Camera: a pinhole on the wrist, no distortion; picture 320 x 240 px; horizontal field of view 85.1 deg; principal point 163.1 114.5 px. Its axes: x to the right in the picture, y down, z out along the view. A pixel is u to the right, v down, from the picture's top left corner.
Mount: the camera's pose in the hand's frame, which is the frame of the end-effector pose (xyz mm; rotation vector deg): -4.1 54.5 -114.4 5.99 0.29 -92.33
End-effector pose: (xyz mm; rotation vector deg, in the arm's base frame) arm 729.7 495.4 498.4 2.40 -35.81 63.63
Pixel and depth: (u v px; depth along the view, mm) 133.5 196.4 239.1
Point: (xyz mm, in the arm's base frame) 635.0 562.3 635.1
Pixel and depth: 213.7 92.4 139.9
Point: 706.4 464.2 498.5
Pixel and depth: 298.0 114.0 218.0
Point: 790.1 384.9 596.0
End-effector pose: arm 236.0 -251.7 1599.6 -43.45 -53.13 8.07
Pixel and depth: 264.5 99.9 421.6
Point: -73.2 -292.2 1793.0
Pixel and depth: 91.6 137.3 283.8
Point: 141.2 -38.7 1581.3
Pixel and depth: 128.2 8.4 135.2
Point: 181.0 -226.1 1493.9
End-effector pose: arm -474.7 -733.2 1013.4 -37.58 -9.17 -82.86
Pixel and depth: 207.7 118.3 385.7
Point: -471.0 -578.4 1238.9
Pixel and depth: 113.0 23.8 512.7
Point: -239.8 -282.6 1132.0
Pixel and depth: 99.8 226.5 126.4
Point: -375.2 -785.5 1035.5
